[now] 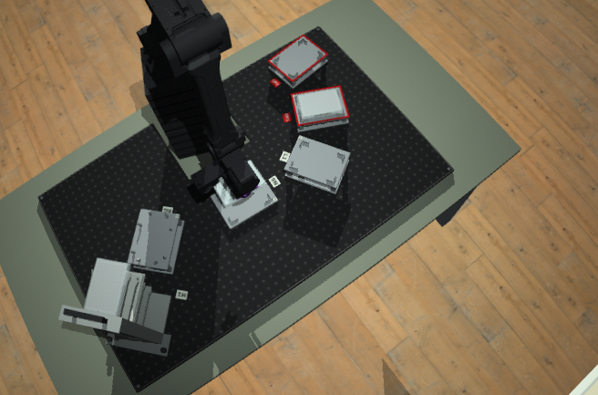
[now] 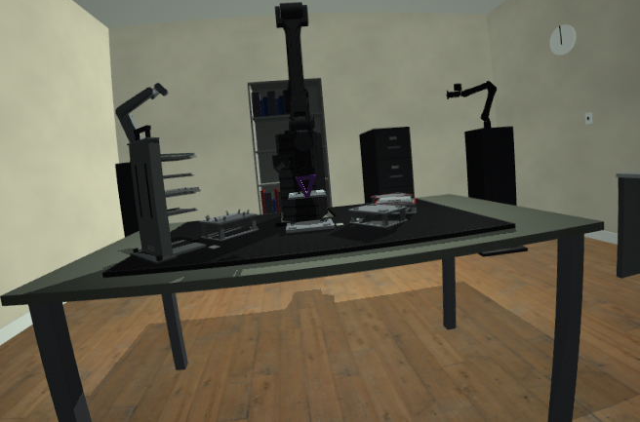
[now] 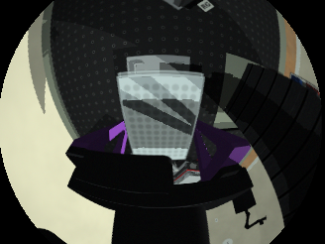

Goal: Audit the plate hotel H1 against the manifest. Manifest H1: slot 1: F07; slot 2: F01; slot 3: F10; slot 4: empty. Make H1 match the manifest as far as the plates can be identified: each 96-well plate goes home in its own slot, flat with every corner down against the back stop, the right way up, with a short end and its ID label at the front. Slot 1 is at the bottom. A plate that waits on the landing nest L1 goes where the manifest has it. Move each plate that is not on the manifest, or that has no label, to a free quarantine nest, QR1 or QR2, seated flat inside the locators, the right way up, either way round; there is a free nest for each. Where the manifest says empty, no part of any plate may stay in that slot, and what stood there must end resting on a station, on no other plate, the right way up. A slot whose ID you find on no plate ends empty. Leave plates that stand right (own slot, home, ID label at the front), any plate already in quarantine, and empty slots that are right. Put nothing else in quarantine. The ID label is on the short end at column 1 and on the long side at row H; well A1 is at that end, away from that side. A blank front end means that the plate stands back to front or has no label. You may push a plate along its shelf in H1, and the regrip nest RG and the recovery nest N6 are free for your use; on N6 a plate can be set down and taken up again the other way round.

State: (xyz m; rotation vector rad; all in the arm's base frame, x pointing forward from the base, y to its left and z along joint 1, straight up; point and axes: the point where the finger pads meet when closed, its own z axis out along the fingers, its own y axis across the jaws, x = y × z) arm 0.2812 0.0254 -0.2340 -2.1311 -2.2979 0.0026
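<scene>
My hand is 10 mm short of the regrip nest RG, 280 mm to the left of it and 60 mm above it. From my hand the other things lie so: N6 tag: 110 mm to the left, 120 mm below; recovery nest N6: 110 mm below; landing nest L1: 20 mm ahead, 240 mm to the left, 70 mm below.
</scene>
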